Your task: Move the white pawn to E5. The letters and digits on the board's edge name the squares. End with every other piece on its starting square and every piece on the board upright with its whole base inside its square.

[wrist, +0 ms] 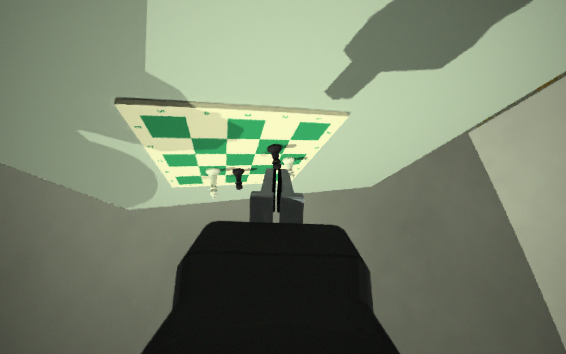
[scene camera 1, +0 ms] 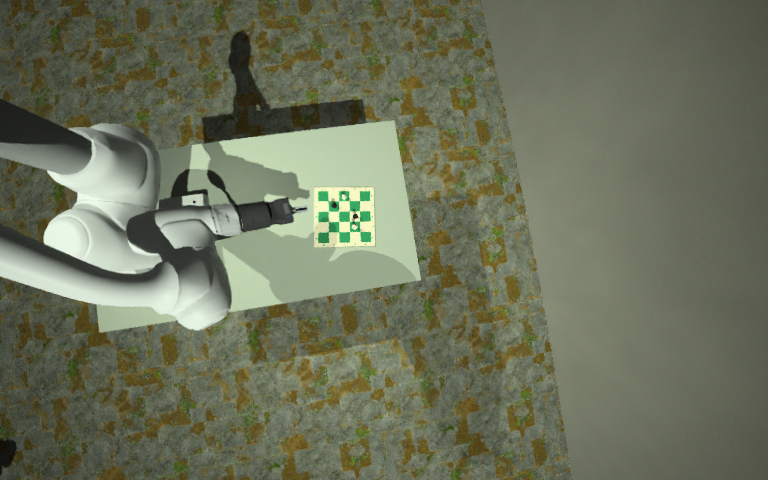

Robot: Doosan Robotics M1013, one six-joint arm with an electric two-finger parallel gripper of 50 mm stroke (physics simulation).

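The chessboard has green and cream squares. E5 is a bare green corner square at the board's robot-side edge. One white piece stands on C1 and looks short like a pawn; the fingers partly hide it in the wrist view. A taller, slender white piece stands on B4. Both look upright, but their exact shapes are hard to tell. My gripper is shut and empty, off the board's E side in scene camera 1.
A black piece stands on D2, in line with the fingers in the wrist view. Another black piece stands on B3, beside the white piece on B4. The pale table extends around the board; arm shadows fall across it.
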